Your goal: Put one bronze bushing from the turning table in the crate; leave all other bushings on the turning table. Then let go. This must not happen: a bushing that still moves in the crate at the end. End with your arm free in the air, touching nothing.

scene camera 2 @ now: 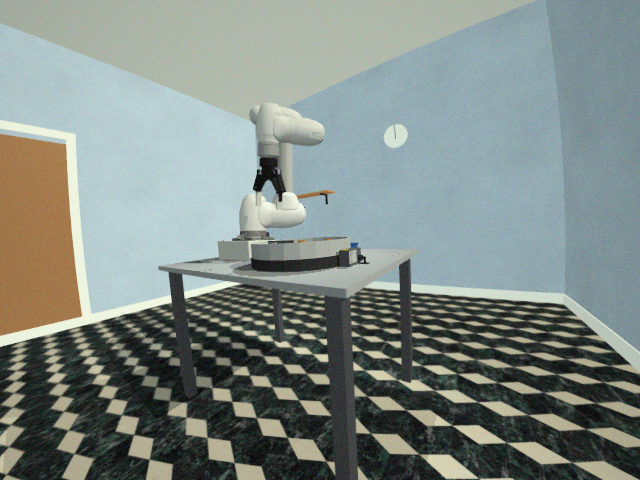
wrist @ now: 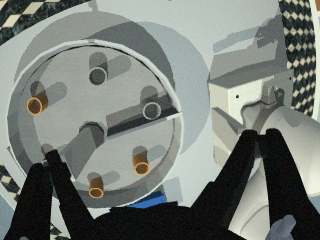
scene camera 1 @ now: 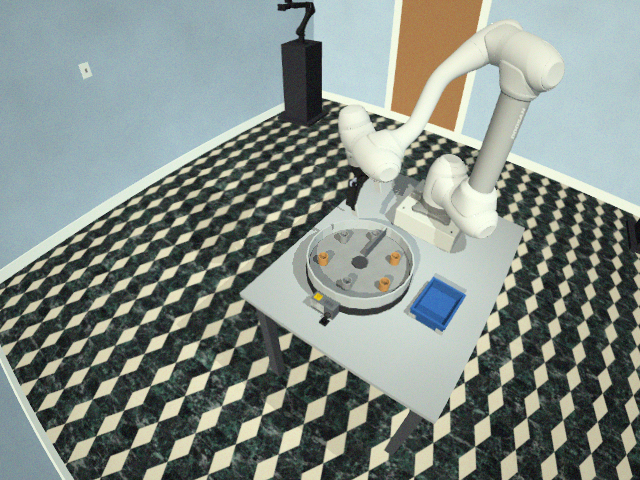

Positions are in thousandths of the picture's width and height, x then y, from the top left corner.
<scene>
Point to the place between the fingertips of my gripper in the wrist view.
At 470, 535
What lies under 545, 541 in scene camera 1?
A turning table.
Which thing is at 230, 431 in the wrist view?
A turning table.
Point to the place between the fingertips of my gripper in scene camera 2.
420, 432
</scene>
